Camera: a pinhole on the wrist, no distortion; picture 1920 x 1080 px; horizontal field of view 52.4 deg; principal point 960.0 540.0 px. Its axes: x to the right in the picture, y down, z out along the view. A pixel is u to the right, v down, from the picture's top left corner.
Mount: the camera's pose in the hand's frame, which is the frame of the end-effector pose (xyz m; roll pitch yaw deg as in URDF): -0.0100 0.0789 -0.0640 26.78 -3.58 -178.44
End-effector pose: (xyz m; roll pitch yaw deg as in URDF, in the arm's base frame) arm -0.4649 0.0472 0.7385 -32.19 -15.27 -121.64
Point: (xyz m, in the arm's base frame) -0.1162 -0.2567 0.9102
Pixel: 535 522
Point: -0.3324 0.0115 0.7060
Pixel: 1638 724
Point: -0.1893 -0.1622 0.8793
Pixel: 650 715
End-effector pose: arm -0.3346 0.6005 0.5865 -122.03 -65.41 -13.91
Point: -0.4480 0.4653 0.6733
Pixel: behind the camera
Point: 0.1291 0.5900 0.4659
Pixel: 667 339
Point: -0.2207 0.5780 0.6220
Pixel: outside the picture
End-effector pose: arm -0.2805 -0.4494 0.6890 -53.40 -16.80 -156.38
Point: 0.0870 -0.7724 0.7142
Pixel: 1830 947
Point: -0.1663 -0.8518 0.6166
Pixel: 829 289
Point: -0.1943 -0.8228 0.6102
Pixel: 746 248
